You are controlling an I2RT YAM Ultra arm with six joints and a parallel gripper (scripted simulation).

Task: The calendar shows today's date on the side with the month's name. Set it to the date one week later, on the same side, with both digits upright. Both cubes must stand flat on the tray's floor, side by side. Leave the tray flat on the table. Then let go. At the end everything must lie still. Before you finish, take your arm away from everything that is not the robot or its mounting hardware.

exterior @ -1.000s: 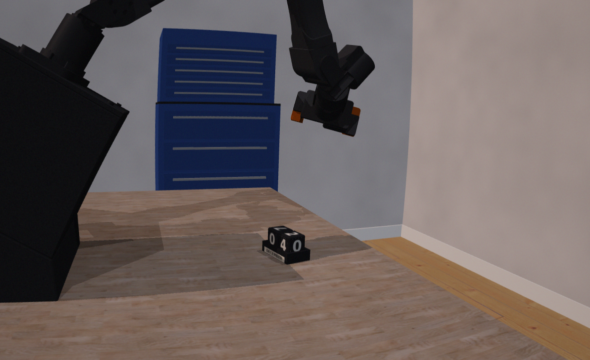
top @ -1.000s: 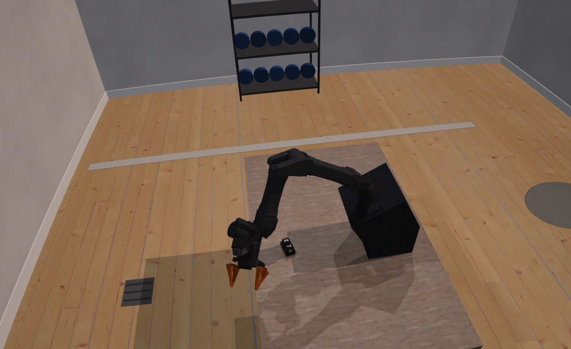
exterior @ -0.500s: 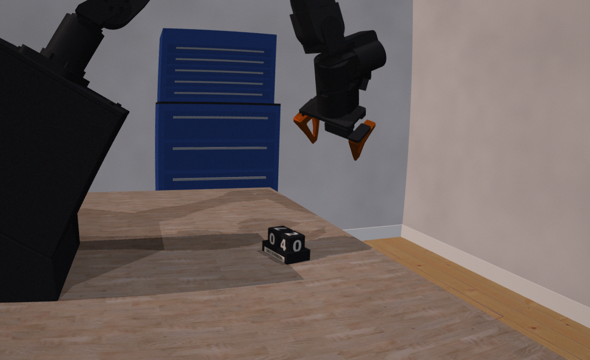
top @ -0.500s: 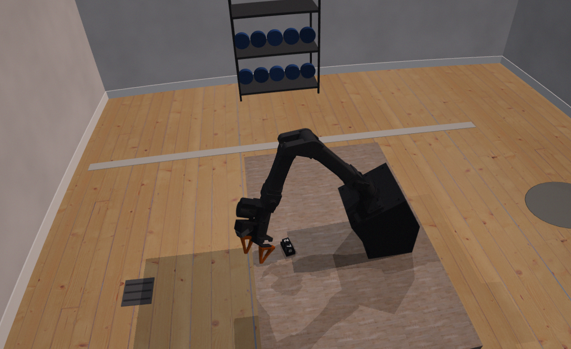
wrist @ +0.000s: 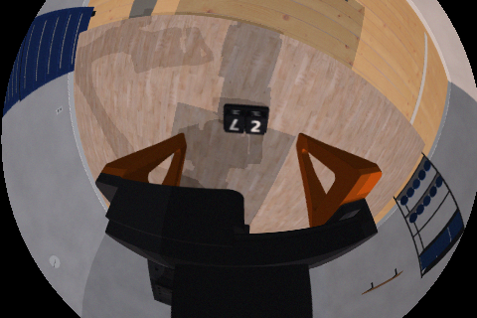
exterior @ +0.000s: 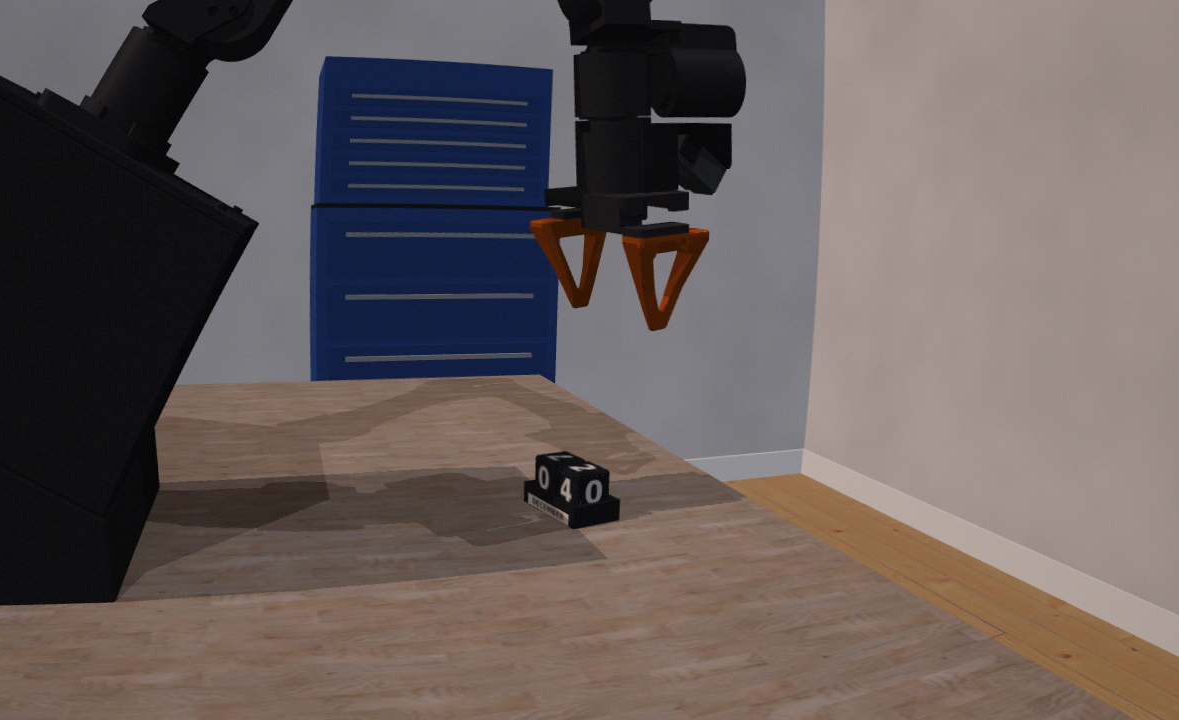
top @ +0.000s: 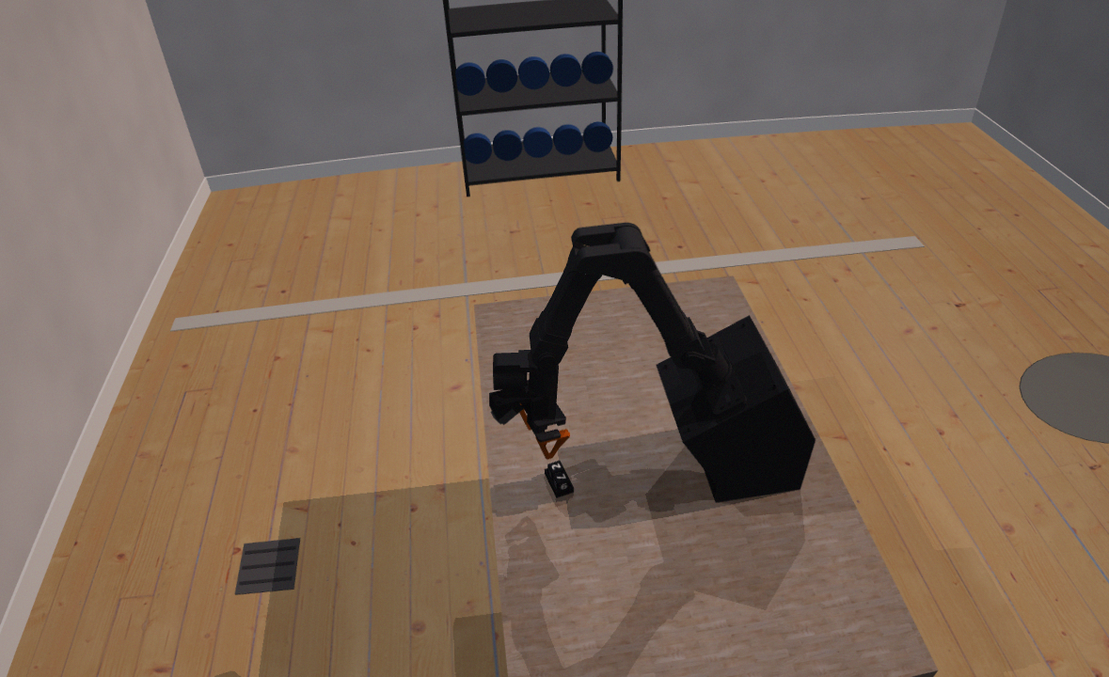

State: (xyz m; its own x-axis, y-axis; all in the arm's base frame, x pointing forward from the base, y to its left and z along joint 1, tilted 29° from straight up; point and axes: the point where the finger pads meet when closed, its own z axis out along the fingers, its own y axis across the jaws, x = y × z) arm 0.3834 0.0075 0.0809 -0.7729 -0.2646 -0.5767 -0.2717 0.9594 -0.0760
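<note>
Now: the black tray 150 mm below my hand, 40 mm behind it and 10 mm to the right of it.
</note>
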